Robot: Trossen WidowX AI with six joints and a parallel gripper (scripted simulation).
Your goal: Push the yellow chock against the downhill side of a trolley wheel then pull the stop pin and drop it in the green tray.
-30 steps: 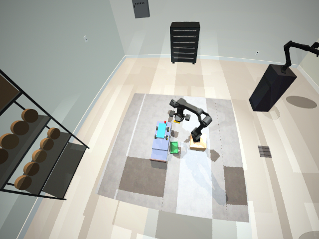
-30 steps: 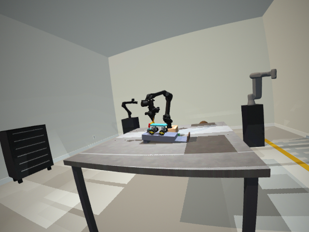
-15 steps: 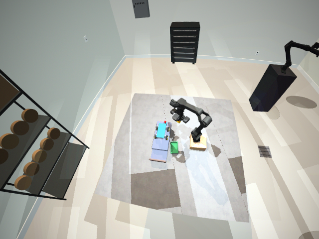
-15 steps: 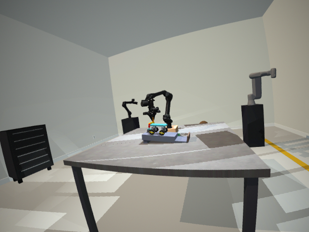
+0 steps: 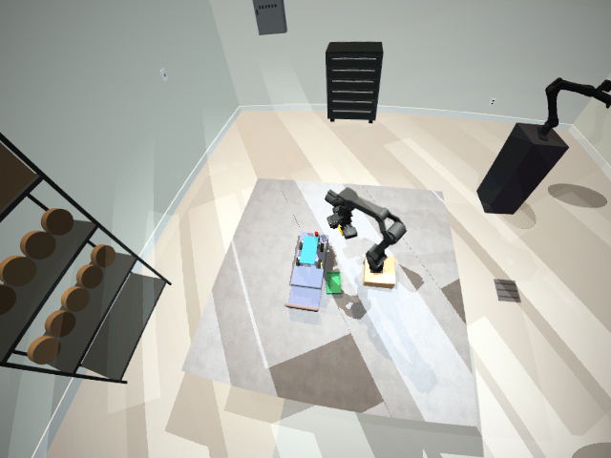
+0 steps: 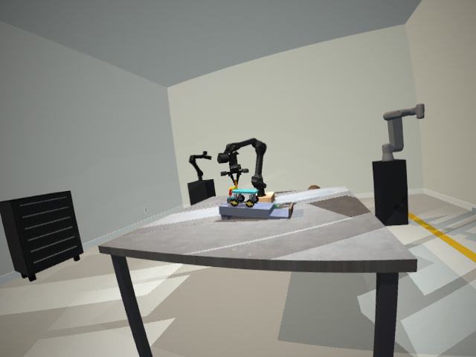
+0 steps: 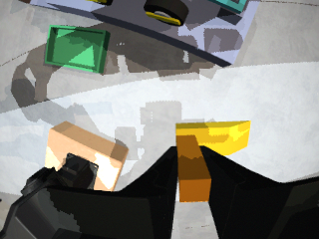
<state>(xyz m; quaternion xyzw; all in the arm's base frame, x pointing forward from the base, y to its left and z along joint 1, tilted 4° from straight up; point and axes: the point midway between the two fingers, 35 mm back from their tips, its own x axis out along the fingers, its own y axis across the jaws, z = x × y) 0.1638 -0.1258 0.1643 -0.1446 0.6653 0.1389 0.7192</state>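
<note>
Right now my gripper tip is 14 cm short of the red-headed stop pin and 5 cm above it. The rest, counted from my gripper tip: yellow chock (1 cm ahead, 2 cm to the right, 1 cm below); trolley (16 cm ahead, 10 cm to the left, 6 cm below); blue-grey ramp (16 cm ahead, 11 cm to the left, 13 cm below).
</note>
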